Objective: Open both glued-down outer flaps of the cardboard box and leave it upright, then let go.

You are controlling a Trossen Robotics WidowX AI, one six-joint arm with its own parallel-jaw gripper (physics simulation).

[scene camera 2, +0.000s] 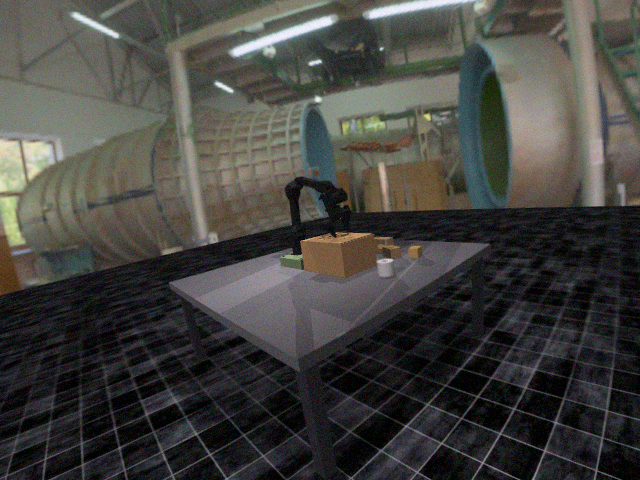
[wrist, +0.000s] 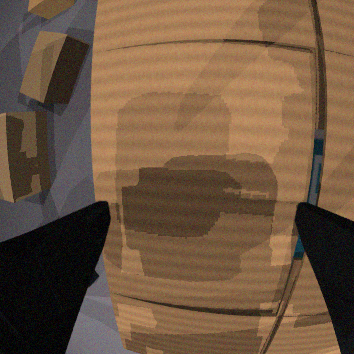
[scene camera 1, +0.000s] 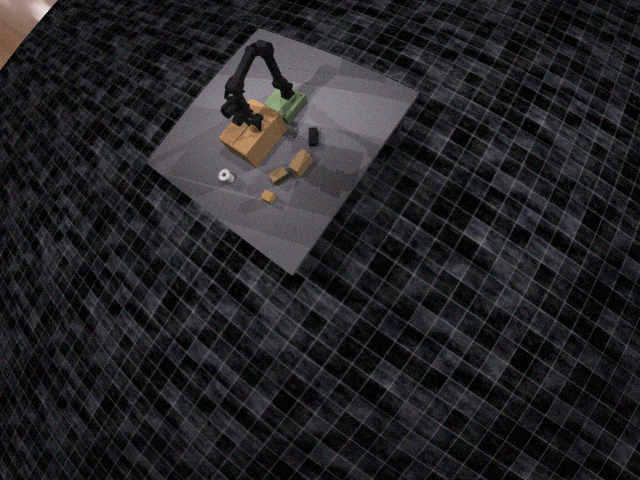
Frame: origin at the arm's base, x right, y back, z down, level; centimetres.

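Where they show: gripper, between the fingertips: (scene camera 2: 342, 234) (wrist: 206, 212) (scene camera 1: 255, 128); arm's base, origin of its link: (scene camera 2: 298, 253) (scene camera 1: 287, 94).
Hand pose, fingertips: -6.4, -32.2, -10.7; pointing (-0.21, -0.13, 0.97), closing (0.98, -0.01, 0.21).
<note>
Each offset is from my fingertips to the top centre of the thing, as dx, dy, dz. "spot": to the spot under its first point. Level surfaces: height alone.
The cardboard box @(+5.0, -0.5, +0.3) (scene camera 1: 264, 147) (scene camera 2: 334, 258) stands upright on the table. Its outer flaps lie down or nearly so. In the wrist view one broad flap @(spot: -0.9, -3.3, +0.6) (wrist: 190, 135) fills the middle, with thin dark slits along its upper and lower ends. A narrow seam @(spot: +5.2, -5.8, +1.2) (wrist: 321, 90) runs down the right, and something blue and grey shows through it. My gripper (scene camera 1: 254, 125) (scene camera 2: 340, 232) (wrist: 206, 212) is open and empty over the box top. In the wrist view its left fingertip is by the box's left edge and its right fingertip by the seam. Any contact is too small to tell.
On the grey table @(dz +15.9) (scene camera 1: 294, 253) (scene camera 2: 248, 310), several small cardboard blocks @(-28.9, -0.3, +7.9) (scene camera 1: 300, 162) @(-25.0, -25.3, +10.9) (scene camera 2: 415, 252) @(-22.3, -12.2, +10.9) (wrist: 54, 67) lie beside the box. A white roll @(+4.6, -29.7, +9.8) (scene camera 1: 225, 176) (scene camera 2: 385, 267) and a black block @(-23.5, +17.7, +12.5) (scene camera 1: 313, 136) stand near it. A green base (scene camera 1: 295, 106) (scene camera 2: 291, 261) is behind the box.
</note>
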